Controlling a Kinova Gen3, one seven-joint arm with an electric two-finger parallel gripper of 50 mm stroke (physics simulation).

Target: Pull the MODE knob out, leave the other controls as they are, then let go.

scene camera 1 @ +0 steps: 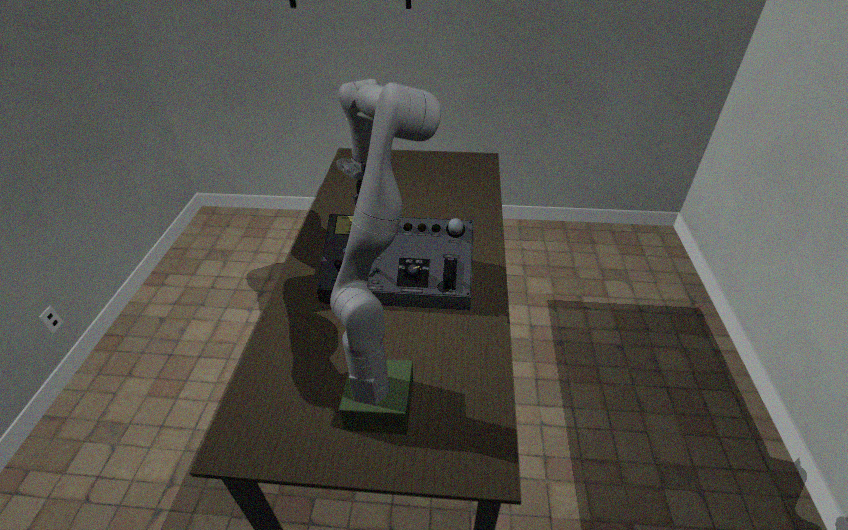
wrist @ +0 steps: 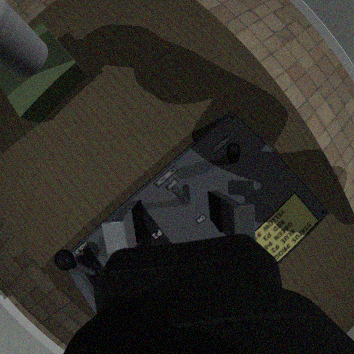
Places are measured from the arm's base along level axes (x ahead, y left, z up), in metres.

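Where they show: gripper, fingertip midpoint: (wrist: 175, 209); arm's base at its link origin: (scene camera 1: 371, 388) (wrist: 29, 57).
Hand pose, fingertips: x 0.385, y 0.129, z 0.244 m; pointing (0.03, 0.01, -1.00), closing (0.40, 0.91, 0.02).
Note:
Each offset is from my fingertips to the centre of the thing. "spot": to the spot under its first point. Level surfaces: height alone.
The MODE knob @(dx +0.022, dy +0.124, dz -0.233 m) (scene camera 1: 338, 263) (wrist: 233, 152) is a small dark round knob near one end of the grey control panel (scene camera 1: 431, 248) (wrist: 187, 231). In the scene view it is dim and close to the arm's edge. In the wrist view it stands in shadow beside its label, above and right of the fingers. My gripper (wrist: 175, 209) is open and empty, above the panel and off to the side of the knob, not touching it. In the scene view the arm hides the fingertips. How far out the knob sits I cannot tell.
A toggle switch @(dx +0.032, dy +0.004, dz -0.227 m) (scene camera 1: 375, 272) (wrist: 184, 192), a rotary selector @(dx +0.062, dy -0.113, dz -0.231 m) (scene camera 1: 413, 269), a slider @(dx +0.052, dy -0.236, dz -0.215 m) (scene camera 1: 449, 272), a pale ball-shaped knob @(spot: dx +0.207, dy -0.219, dz -0.141 m) (scene camera 1: 455, 226) and a yellow status card @(dx +0.179, dy +0.116, dz -0.177 m) (scene camera 1: 342, 225) (wrist: 290, 225) are on the panel. The arm's green base block (scene camera 1: 400, 381) (wrist: 42, 92) sits on the table @(dz -0.340 m) (scene camera 1: 437, 350).

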